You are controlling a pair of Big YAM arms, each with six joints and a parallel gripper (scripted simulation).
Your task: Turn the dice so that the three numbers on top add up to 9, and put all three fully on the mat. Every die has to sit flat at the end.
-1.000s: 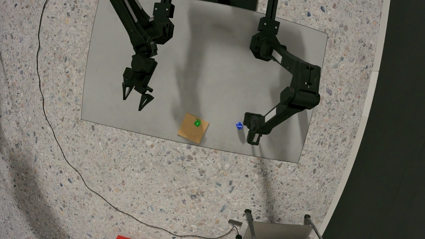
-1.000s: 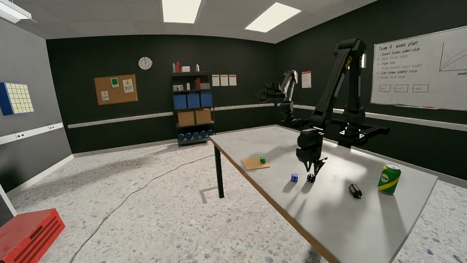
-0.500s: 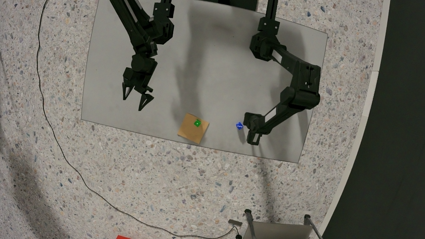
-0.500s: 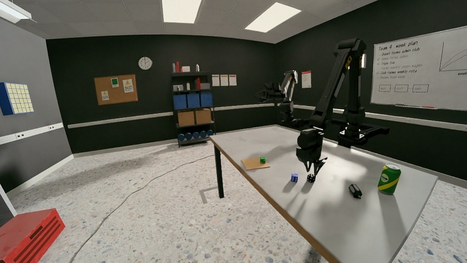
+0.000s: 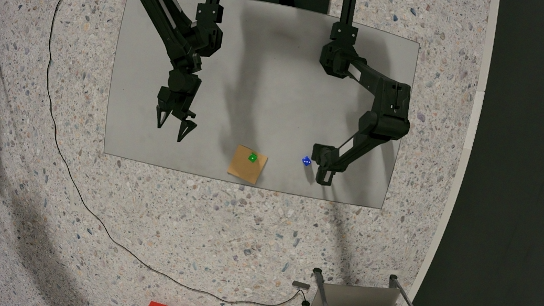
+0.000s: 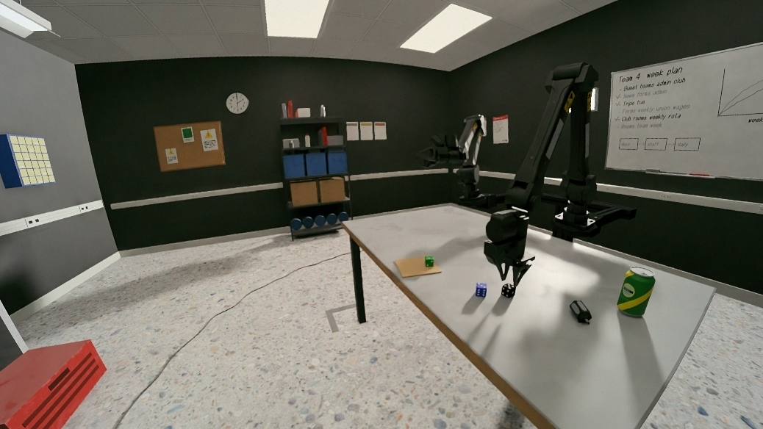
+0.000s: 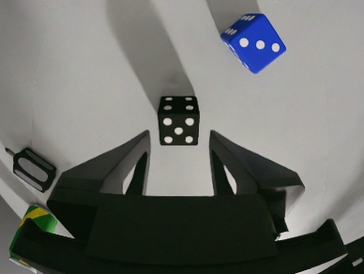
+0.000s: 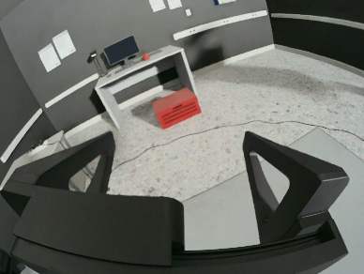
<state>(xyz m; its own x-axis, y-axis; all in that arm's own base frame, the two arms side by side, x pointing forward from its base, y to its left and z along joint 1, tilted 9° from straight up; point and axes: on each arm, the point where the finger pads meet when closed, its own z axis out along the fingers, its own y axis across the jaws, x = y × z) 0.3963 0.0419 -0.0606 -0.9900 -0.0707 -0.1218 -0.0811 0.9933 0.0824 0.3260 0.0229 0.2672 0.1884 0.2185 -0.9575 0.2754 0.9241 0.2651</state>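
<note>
Right now the black die is 3 cm below my left hand. Also, from my left hand: blue die (6 cm ahead, 5 cm to the right, 3 cm below); brown square mat (13 cm ahead, 31 cm to the right, 4 cm below); green die (9 cm ahead, 29 cm to the right, 3 cm below).
</note>
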